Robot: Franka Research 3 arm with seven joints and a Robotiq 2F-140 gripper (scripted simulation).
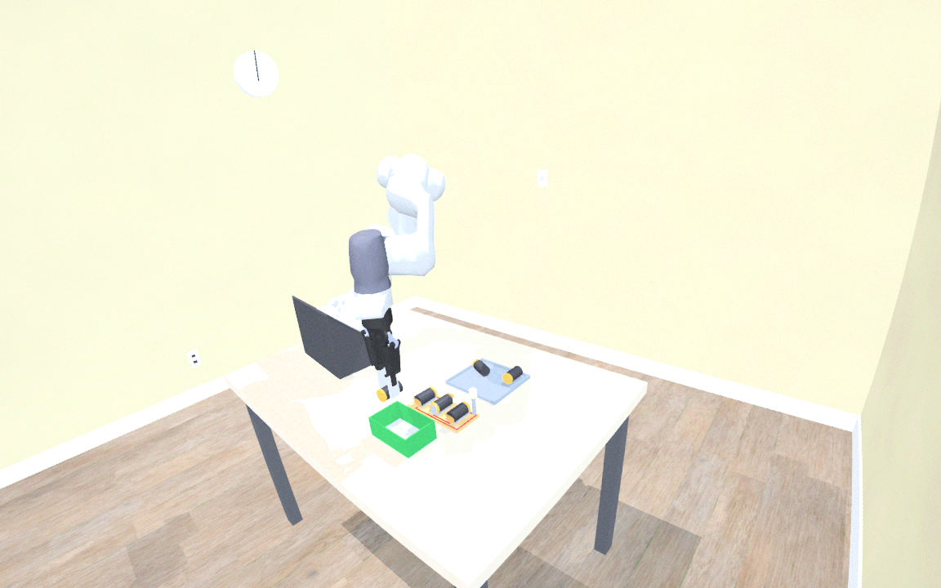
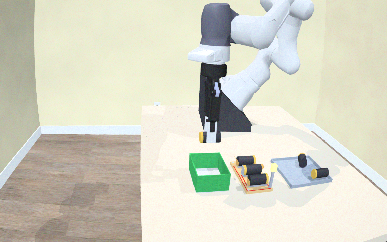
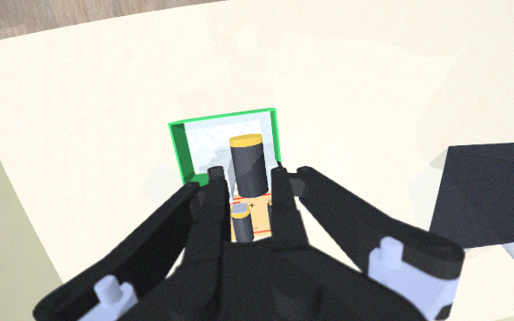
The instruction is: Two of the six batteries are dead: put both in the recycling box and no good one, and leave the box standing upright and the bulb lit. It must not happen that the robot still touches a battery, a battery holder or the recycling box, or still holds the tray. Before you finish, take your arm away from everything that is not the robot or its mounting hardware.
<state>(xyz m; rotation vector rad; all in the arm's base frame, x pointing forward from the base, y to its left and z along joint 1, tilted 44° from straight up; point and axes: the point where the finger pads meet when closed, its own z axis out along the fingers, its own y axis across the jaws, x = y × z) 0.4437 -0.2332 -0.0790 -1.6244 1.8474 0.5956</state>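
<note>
My hand is 140 mm above the green recycling box and 30 mm short of it. Also, from my hand: grey tray (340 mm to the left, 150 mm below, 60 mm ahead).
</note>
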